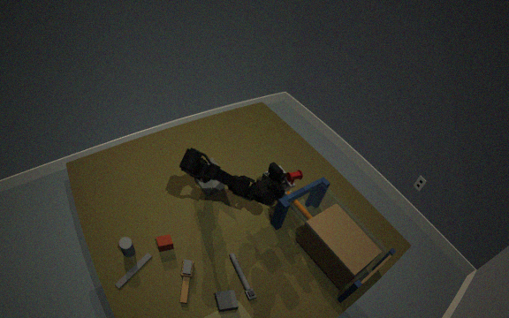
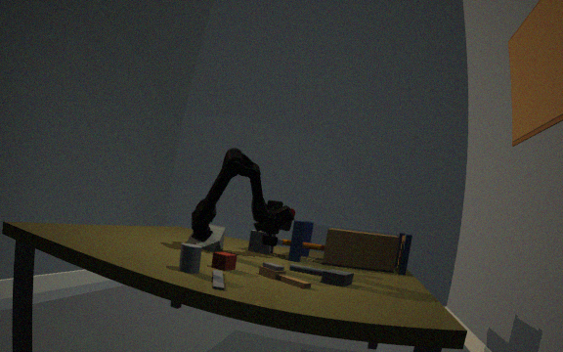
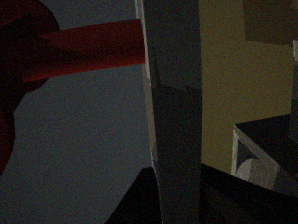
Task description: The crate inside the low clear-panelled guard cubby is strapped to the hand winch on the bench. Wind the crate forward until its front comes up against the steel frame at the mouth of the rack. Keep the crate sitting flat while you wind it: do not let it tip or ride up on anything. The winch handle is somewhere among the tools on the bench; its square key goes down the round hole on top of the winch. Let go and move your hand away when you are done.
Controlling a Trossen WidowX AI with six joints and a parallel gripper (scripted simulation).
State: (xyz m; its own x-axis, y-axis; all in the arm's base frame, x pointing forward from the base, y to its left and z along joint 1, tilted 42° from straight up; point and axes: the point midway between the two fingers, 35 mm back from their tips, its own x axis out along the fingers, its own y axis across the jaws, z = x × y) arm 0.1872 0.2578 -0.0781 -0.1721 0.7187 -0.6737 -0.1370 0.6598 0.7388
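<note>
Now: the grey crank handle 2 cm ahead of my gripper tip, 1 cm to the right of it and 1 cm above it. From my gripper tip the other things lie so: grey block 38 cm ahead, 46 cm to the right, 12 cm below; then grey winch 6 cm behind, 2 cm to the right, 10 cm below; then red grip 5 cm ahead, 1 cm to the right, 4 cm above.
</note>
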